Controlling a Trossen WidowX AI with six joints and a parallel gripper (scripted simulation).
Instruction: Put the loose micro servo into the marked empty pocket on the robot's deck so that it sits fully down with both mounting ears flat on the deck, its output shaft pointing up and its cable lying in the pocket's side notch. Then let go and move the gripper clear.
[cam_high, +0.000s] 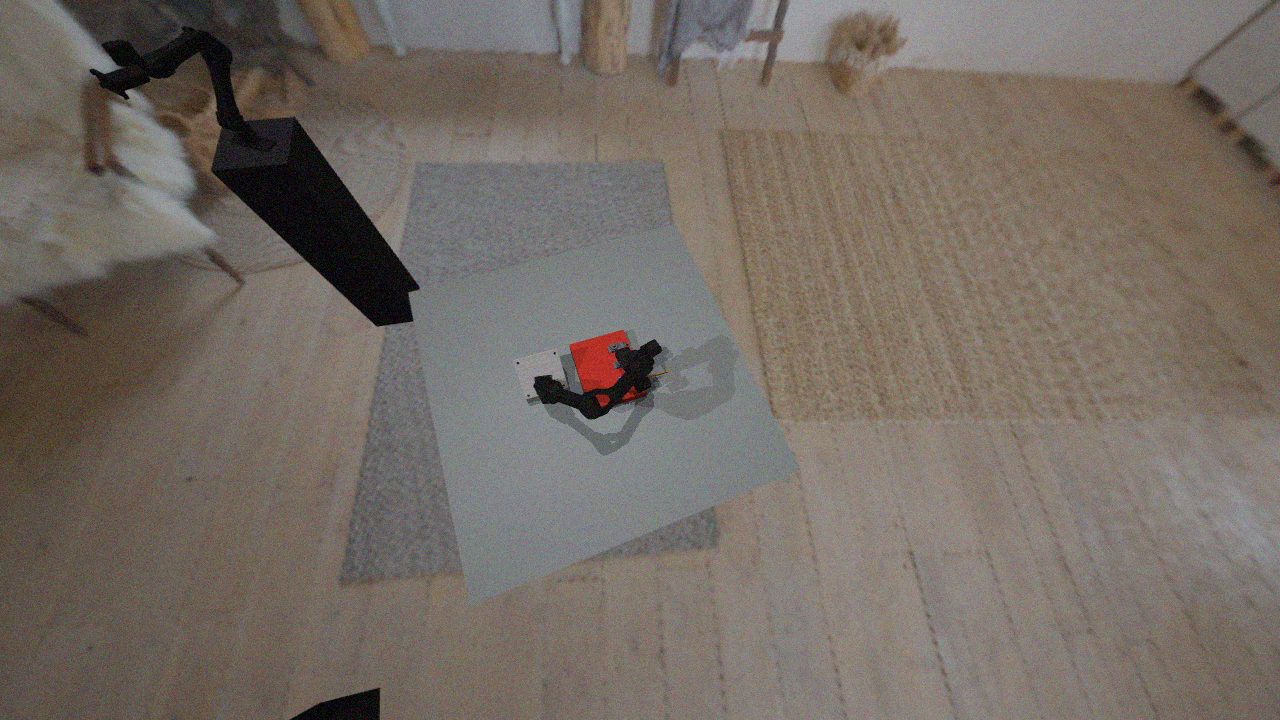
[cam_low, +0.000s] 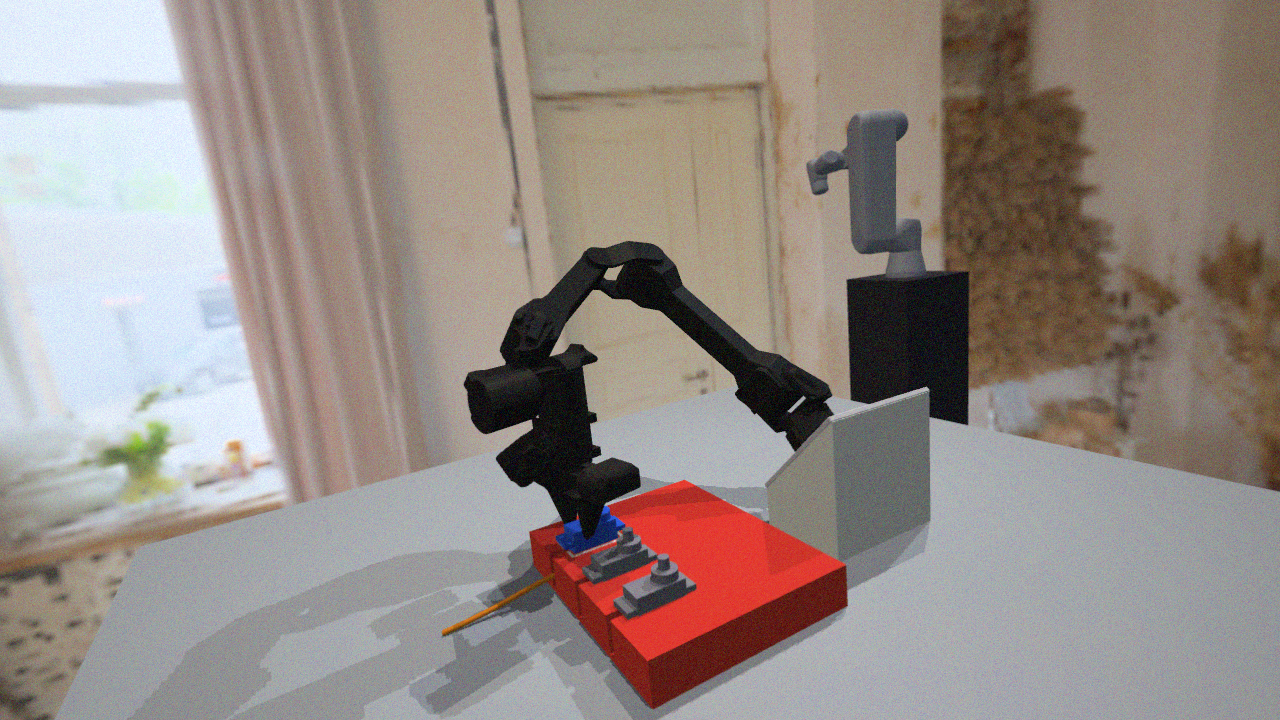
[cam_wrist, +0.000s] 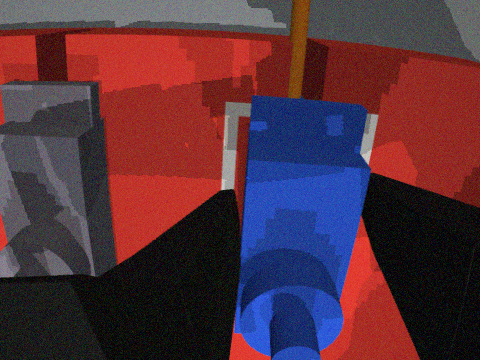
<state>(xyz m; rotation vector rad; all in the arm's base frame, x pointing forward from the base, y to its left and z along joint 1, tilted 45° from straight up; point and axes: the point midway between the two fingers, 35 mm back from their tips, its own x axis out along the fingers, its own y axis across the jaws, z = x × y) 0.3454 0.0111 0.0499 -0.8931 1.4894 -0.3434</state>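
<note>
Right now my gripper tip is 13 cm past the red deck, 6 cm to the right of it and 4 cm above it.
</note>
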